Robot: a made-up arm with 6 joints. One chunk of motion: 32 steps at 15 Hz.
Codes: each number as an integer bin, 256 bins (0 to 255) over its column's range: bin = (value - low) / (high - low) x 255, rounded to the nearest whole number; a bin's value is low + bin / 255 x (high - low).
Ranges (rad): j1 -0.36..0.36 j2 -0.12..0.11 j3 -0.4..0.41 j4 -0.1..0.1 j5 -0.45..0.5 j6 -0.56..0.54
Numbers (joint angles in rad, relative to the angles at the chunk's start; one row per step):
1: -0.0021 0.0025 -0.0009 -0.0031 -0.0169 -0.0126
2: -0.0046 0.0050 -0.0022 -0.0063 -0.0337 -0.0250
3: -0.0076 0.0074 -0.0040 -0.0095 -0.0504 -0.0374
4: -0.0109 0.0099 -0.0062 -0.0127 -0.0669 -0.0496
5: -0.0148 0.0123 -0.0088 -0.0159 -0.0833 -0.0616
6: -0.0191 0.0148 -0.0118 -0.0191 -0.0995 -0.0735
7: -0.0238 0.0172 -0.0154 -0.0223 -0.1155 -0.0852
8: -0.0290 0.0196 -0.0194 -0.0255 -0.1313 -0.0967
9: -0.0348 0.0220 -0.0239 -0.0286 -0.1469 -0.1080
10: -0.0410 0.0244 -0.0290 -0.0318 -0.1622 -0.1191
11: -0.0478 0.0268 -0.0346 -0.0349 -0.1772 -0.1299
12: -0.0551 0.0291 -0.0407 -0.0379 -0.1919 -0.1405
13: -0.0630 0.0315 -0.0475 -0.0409 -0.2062 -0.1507
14: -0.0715 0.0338 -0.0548 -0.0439 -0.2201 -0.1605
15: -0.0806 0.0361 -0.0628 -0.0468 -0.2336 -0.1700
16: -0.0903 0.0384 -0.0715 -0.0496 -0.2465 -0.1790
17: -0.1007 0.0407 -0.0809 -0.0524 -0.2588 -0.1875
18: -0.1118 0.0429 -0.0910 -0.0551 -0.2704 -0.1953
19: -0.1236 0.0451 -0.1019 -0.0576 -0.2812 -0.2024
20: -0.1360 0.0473 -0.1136 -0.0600 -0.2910 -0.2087
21: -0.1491 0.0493 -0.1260 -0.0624 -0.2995 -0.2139
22: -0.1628 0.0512 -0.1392 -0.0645 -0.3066 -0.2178
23: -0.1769 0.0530 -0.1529 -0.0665 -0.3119 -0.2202
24: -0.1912 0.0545 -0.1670 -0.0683 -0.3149 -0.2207
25: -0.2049 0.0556 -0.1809 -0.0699 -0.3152 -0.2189
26: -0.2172 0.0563 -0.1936 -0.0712 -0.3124 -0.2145
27: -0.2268 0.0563 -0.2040 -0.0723 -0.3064 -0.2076
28: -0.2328 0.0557 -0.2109 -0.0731 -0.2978 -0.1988
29: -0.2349 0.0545 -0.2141 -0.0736 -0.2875 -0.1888
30: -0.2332 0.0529 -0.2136 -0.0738 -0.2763 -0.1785
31: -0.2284 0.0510 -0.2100 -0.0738 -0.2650 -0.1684
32: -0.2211 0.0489 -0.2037 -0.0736 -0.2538 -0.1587
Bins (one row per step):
1: 127 136 126 124 116 127
2: 126 139 125 119 112 124
3: 125 141 125 115 107 121
4: 124 144 124 111 103 118
5: 122 147 123 107 98 116
6: 121 149 122 103 94 113
7: 119 152 121 99 90 110
8: 117 155 120 95 86 107
9: 115 157 118 91 81 105
10: 113 160 117 87 77 102
11: 111 163 115 83 73 100
12: 108 165 113 79 69 97
13: 105 168 111 75 65 95
14: 102 171 109 72 62 93
15: 99 173 106 68 58 90
16: 96 176 103 64 55 88
17: 92 178 100 61 51 86
18: 88 181 97 57 48 85
19: 84 183 94 54 45 83
20: 79 185 90 51 43 81
21: 75 188 86 48 40 80
22: 70 190 82 45 38 79
23: 65 192 78 43 37 79
24: 60 193 73 40 36 79
25: 55 195 69 38 36 79
26: 51 195 65 37 37 80
27: 47 195 62 35 39 82
28: 45 195 60 34 41 84
29: 44 193 59 34 44 86
30: 45 192 59 33 47 88
31: 47 190 60 33 50 91
32: 49 187 62 34 53 93

